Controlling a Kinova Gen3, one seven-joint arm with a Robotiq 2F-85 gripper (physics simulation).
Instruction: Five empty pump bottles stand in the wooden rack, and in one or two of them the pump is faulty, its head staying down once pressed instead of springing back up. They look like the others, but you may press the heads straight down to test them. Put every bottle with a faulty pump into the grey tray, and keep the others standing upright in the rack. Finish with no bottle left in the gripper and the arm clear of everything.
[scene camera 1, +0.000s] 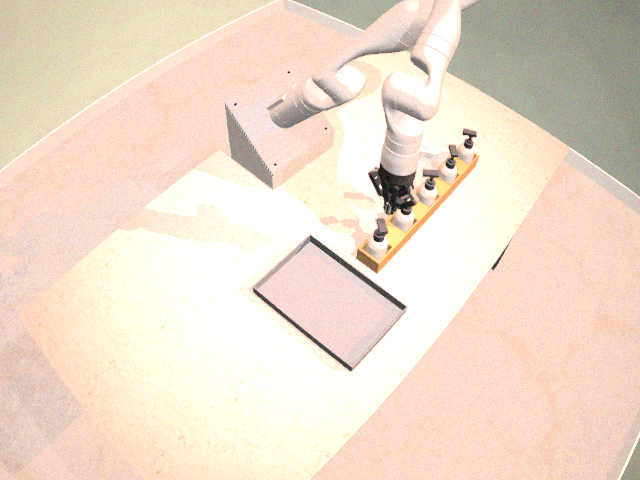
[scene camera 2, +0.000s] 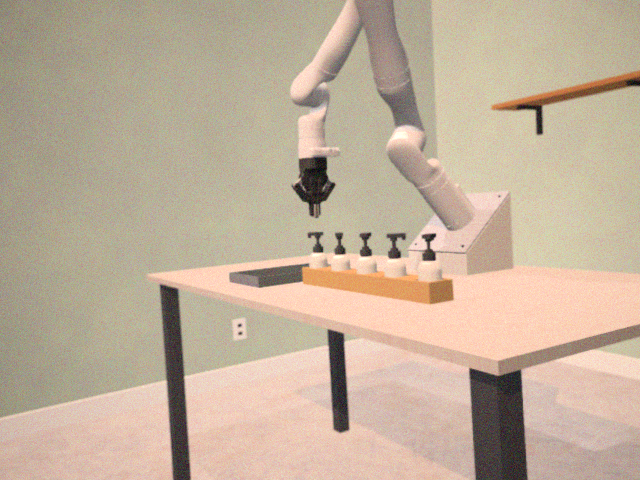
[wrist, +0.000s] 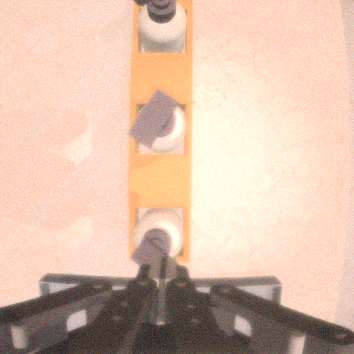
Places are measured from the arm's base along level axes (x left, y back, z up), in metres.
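Pixels of known places: gripper, fingertip midpoint: (scene camera 1: 389, 212) (scene camera 2: 315, 217) (wrist: 163, 271); arm's base at its link origin: (scene camera 1: 284, 112) (scene camera 2: 460, 219).
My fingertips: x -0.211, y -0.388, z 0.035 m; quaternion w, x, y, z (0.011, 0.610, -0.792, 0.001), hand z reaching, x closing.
For each thing: its top centre in the pictures, then the offset to it from my fingertips.
- wooden rack at its top centre: (wrist: 162, 29) (scene camera 2: 366, 272) (scene camera 1: 426, 196) dy -0.044, dx +0.206, dz -0.135 m
- second bottle at its top centre: (wrist: 156, 110) (scene camera 1: 409, 196) (scene camera 2: 338, 232) dy -0.018, dx +0.100, dz -0.040 m
- middle bottle at its top centre: (scene camera 2: 364, 233) (scene camera 1: 433, 172) dy -0.044, dx +0.207, dz -0.040 m
- fourth bottle at its top centre: (scene camera 2: 393, 233) (scene camera 1: 454, 151) dy -0.070, dx +0.313, dz -0.040 m
- far end bottle at its top centre: (scene camera 2: 428, 234) (scene camera 1: 472, 132) dy -0.095, dx +0.420, dz -0.040 m
- grey tray at its top centre: (scene camera 1: 330, 297) (scene camera 2: 288, 268) dy +0.050, dx -0.172, dz -0.150 m
The wooden rack (scene camera 1: 367, 258) (scene camera 2: 372, 287) (wrist: 162, 180) holds several upright white bottles with dark pump heads. The end bottle nearest the tray (scene camera 1: 377, 246) (scene camera 2: 318, 259) (wrist: 160, 220) has its head raised. The second bottle (scene camera 1: 403, 219) (scene camera 2: 340, 262) (wrist: 172, 137) has its head raised in scene camera 2. The middle bottle (scene camera 1: 428, 193) (scene camera 2: 366, 264) (wrist: 162, 32), fourth bottle (scene camera 1: 448, 173) (scene camera 2: 395, 267) and far end bottle (scene camera 1: 466, 153) (scene camera 2: 429, 270) also show raised heads. My gripper (scene camera 1: 389, 210) (scene camera 2: 314, 214) (wrist: 163, 271) is shut and empty, above the tray-end bottle with a visible gap.
The grey tray (scene camera 1: 330, 304) (scene camera 2: 245, 279) lies beside the rack's near end and is empty. The arm's wedge-shaped base (scene camera 1: 297, 155) (scene camera 2: 488, 237) stands on the table behind the rack. A wooden wall shelf (scene camera 2: 568, 94) is at the right in scene camera 2.
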